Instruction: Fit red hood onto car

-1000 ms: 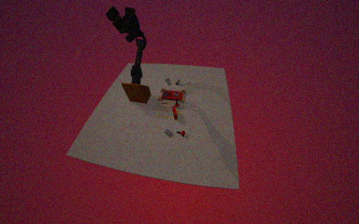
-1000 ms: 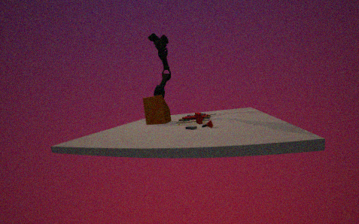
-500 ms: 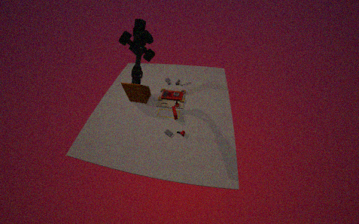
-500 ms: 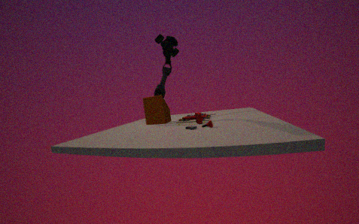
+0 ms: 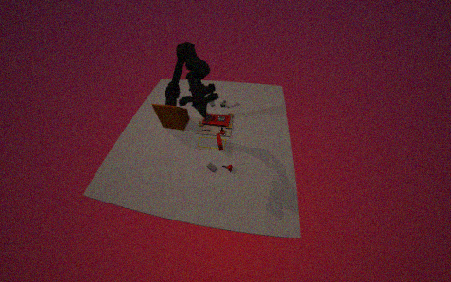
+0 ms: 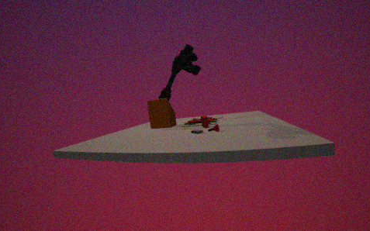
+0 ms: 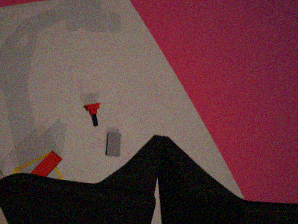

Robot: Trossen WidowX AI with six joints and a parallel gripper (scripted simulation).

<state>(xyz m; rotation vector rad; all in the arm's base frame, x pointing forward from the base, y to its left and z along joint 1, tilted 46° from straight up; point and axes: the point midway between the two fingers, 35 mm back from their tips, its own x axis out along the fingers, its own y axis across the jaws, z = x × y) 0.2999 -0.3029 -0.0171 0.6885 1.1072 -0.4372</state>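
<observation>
Right now the red hood is 320 mm below my gripper tip, 100 mm to the left of it and 30 mm ahead of it. Also, from my gripper tip: pale jig 340 mm below, 300 mm to the left, 30 mm behind.
</observation>
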